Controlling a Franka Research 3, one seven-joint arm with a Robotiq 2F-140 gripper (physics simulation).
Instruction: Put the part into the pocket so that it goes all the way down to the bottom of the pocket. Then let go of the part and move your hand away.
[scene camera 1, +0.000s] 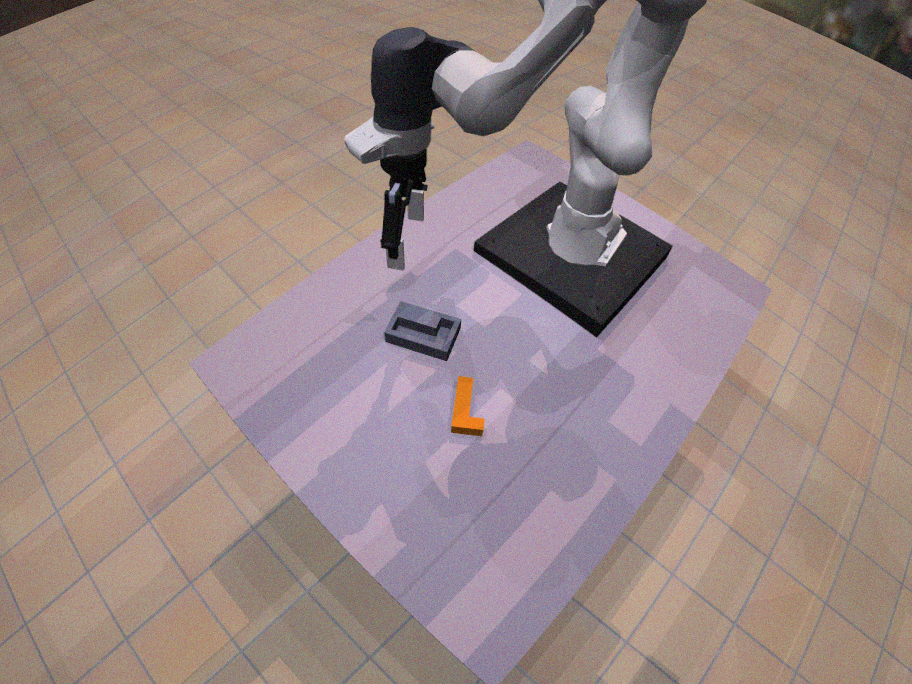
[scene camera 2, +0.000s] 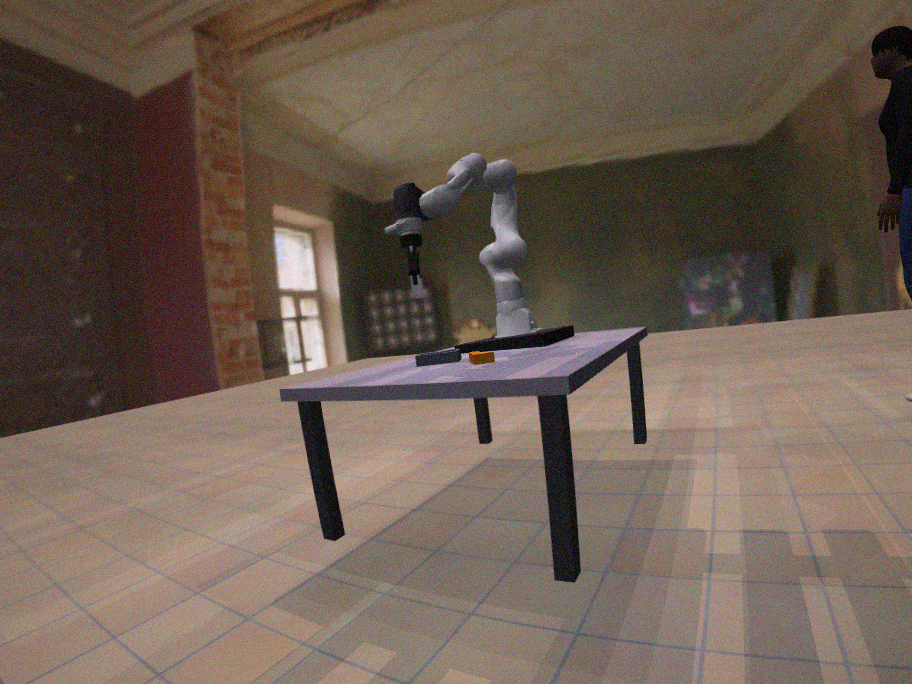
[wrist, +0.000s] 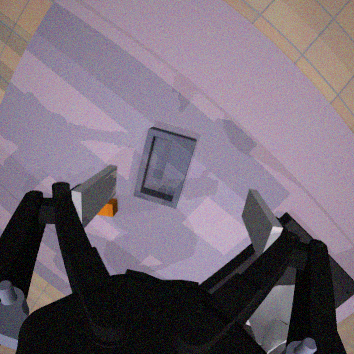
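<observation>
The part, an orange L-shaped piece (scene camera 1: 461, 401) (scene camera 2: 481, 357) (wrist: 108, 207), lies flat on the table, apart from the pocket block. In the wrist view it is partly hidden behind the left finger pad. The grey rectangular block with the recessed pocket (scene camera 1: 416, 346) (scene camera 2: 437, 357) (wrist: 144, 167) lies flat on the table; the pocket looks L-shaped and holds no part. My gripper (scene camera 1: 405, 231) (scene camera 2: 417, 287) (wrist: 179, 191) is open and empty, pointing down, high above the table. In the wrist view the block shows ahead, between the finger pads and slightly beyond them.
The robot's black base plate (scene camera 1: 530, 283) (scene camera 2: 515, 341) stands on the purple table (scene camera 1: 294, 441) (scene camera 2: 427, 388) (wrist: 210, 45), behind the part and the block. A person (scene camera 2: 898, 139) stands at the far right in scene camera 2, away from the table.
</observation>
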